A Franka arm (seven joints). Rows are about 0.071 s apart.
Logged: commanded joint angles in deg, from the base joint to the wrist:
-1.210 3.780 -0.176 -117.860 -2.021 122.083 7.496
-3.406 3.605 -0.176 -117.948 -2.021 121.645 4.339
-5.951 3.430 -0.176 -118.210 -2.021 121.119 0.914
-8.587 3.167 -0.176 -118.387 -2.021 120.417 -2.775
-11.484 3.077 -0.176 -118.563 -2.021 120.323 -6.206
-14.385 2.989 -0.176 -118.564 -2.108 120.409 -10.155
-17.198 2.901 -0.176 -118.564 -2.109 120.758 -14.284
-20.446 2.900 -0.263 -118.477 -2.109 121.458 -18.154
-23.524 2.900 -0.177 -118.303 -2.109 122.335 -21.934
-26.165 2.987 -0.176 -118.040 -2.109 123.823 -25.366
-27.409 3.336 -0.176 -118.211 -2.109 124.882 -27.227
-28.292 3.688 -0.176 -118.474 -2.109 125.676 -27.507
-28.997 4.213 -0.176 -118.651 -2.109 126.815 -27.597
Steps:
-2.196 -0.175 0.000 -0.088 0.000 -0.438 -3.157
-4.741 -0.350 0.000 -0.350 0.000 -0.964 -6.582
-7.377 -0.613 0.000 -0.527 0.000 -1.666 -10.271
-10.274 -0.703 0.000 -0.703 0.000 -1.760 -13.702
-13.175 -0.791 0.000 -0.704 -0.087 -1.674 -17.651
-15.988 -0.879 0.000 -0.704 -0.088 -1.325 -21.780
-19.236 -0.880 -0.087 -0.617 -0.088 -0.625 -25.650
-22.314 -0.880 -0.001 -0.443 -0.088 0.252 -29.430
-24.955 -0.793 0.000 -0.180 -0.088 1.740 -32.862
-26.199 -0.444 0.000 -0.351 -0.088 2.799 -34.723
-27.082 -0.092 0.000 -0.614 -0.088 3.593 -35.003
-27.787 0.433 0.000 -0.791 -0.088 4.732 -35.093

